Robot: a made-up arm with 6 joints. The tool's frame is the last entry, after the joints.
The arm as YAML. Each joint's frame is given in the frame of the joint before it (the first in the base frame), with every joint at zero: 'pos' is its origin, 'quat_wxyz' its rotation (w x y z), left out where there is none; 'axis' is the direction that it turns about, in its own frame. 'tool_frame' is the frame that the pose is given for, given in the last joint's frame.
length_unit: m
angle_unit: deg
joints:
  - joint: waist
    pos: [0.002, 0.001, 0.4]
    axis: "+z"
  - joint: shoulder
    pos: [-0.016, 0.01, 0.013]
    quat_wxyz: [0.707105, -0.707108, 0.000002, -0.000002]
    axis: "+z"
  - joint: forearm
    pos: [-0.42, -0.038, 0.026]
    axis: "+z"
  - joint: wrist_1
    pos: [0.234, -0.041, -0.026]
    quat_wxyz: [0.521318, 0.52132, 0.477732, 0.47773]
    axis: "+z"
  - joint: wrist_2
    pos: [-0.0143, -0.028, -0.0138]
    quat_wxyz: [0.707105, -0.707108, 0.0, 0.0]
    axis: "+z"
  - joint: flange
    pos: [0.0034, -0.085, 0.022]
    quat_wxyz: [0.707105, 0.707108, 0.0, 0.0]
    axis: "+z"
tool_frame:
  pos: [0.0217, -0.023, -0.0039]
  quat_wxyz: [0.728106, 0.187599, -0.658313, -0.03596]
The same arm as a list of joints. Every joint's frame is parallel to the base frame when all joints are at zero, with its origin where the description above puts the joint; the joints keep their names.
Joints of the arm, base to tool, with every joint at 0 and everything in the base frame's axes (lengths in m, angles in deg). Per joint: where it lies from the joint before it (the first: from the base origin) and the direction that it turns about. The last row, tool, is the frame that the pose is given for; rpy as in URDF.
waist: axis +z origin 0.002 0.001 0.4
shoulder: axis +y origin -0.016 0.01 0.013
forearm: axis +y origin -0.42 0.026 0.038
wrist_1: axis 0.9962 0 0.0871 origin 0.234 -0.026 0.041
wrist_2: axis +y origin -0.015 -0.028 0.013
flange: axis 0.9962 0 0.0871 origin 0.085 0.022 0.004
tool: origin -0.002 -0.023 -0.022 rpy 12.83 2.74 -17.44

